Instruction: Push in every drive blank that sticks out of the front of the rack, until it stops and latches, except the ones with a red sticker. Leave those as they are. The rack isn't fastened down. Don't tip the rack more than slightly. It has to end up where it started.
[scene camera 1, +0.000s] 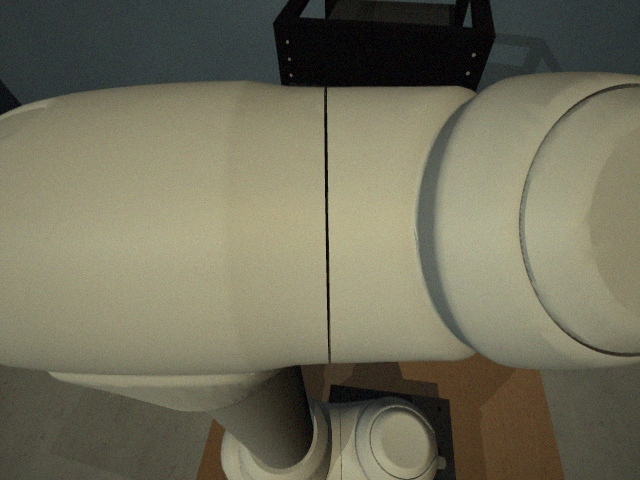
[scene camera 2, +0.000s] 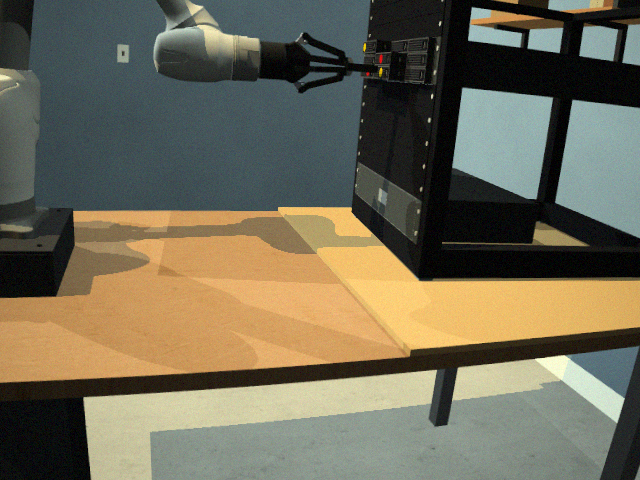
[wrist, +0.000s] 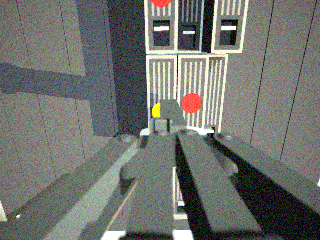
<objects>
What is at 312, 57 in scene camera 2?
My gripper.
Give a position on a black rack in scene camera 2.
405, 152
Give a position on a black rack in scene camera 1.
330, 52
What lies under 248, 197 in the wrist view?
My gripper.
</objects>
